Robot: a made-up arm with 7 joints. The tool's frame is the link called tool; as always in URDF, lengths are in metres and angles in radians.
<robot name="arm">
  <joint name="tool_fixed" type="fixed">
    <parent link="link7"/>
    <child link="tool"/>
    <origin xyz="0 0 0" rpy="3.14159 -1.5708 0"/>
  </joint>
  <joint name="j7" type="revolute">
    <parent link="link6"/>
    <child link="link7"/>
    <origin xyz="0.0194 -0.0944 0.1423" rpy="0 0 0"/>
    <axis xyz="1 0 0"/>
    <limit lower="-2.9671" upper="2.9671"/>
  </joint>
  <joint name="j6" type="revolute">
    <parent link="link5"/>
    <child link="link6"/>
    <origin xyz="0 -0.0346 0.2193" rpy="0 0 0"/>
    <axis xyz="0 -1 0"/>
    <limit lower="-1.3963" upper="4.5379"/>
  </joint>
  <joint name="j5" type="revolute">
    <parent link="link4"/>
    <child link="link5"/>
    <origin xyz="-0.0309 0.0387 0.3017" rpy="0 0 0"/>
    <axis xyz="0 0 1"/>
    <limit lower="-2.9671" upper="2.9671"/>
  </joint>
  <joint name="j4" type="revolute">
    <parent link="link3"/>
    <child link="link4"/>
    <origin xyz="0.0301 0.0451 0.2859" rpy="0 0 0"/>
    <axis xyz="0 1 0"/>
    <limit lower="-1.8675" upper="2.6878"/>
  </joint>
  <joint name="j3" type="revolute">
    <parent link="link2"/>
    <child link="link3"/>
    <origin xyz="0 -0.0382 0.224" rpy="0 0 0"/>
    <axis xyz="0 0 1"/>
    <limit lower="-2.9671" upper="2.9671"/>
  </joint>
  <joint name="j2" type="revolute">
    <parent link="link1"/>
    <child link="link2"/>
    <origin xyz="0 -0.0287 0.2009" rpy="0 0 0"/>
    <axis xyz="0 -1 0"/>
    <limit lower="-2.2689" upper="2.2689"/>
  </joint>
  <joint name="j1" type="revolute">
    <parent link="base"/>
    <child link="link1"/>
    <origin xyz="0 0 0.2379" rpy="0 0 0"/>
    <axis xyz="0 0 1"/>
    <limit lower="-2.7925" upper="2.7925"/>
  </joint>
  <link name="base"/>
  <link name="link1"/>
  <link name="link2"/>
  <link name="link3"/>
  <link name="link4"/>
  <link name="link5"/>
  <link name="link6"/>
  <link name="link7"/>
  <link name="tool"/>
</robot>
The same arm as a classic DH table. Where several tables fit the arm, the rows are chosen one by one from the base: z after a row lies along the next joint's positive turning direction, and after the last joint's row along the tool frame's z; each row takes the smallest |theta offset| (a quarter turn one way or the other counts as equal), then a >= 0, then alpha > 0; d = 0 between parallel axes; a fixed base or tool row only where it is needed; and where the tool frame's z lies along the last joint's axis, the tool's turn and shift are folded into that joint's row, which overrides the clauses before.
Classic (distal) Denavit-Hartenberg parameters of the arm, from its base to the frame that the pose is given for. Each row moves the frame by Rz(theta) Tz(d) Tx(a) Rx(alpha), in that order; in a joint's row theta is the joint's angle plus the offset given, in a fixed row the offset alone. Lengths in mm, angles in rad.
j1: a 0.0, alpha 1.5708, d 438.8, theta_offset 0.0000
j2: a 0.0, alpha -1.5708, d 66.9, theta_offset 0.0000
j3: a 30.1, alpha -1.5708, d 509.9, theta_offset 0.0000
j4: a -30.9, alpha 1.5708, d 83.8, theta_offset 0.0000
j5: a 0.0, alpha 1.5708, d 521.0, theta_offset 0.0000
j6: a 142.3, alpha 1.5708, d 129.0, theta_offset 1.5708
j7: a 0.0, alpha 0.0000, d 19.4, theta_offset 0.0000
Joint limits (rad, base to tool): -2.7925..2.7925 -2.2689..2.2689 -2.9671..2.9671 -1.8675..2.6878 -2.9671..2.9671 -1.3963..4.5379 -2.9671..2.9671

